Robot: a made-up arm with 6 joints.
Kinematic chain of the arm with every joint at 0, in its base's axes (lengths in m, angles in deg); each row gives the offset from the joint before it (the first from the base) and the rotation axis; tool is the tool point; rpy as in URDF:
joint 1: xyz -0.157 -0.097 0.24 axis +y
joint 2: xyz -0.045 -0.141 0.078 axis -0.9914 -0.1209 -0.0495
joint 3: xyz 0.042 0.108 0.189 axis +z
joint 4: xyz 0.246 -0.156 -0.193 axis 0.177 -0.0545 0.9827
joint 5: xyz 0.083 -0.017 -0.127 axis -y
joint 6: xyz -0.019 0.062 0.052 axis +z
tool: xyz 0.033 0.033 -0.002 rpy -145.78 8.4 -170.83
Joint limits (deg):
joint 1: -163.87..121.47
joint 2: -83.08..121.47
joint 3: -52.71..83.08
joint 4: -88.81..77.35
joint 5: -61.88..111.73
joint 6: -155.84..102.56
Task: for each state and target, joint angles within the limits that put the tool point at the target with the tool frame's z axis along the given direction. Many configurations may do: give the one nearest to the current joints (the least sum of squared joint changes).
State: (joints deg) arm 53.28 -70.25 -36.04 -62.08 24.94 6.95
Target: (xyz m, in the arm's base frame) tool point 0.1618 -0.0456 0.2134 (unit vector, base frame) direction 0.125 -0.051 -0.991
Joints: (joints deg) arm 12.25 -83.08 12.02 -71.95 49.35 56.06
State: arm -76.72 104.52 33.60 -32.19 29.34 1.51
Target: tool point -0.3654 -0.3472 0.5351 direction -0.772 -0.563 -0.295
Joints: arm -88.06 76.01 -9.27 -58.50 38.70 9.43
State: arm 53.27 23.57 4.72 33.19 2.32 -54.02
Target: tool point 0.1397 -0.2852 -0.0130 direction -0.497 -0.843 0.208
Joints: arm 45.74 42.43 6.70 -6.24 -16.92 -51.30
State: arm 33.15 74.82 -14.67 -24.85 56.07 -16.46
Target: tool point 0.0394 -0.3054 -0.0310 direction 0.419 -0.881 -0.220
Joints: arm 67.42 53.59 -0.64 -15.70 40.84 -15.02
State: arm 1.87 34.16 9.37 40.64 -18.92 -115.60
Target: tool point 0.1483 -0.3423 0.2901 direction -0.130 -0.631 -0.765
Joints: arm 5.06 38.03 -1.12 -9.04 28.73 -108.92
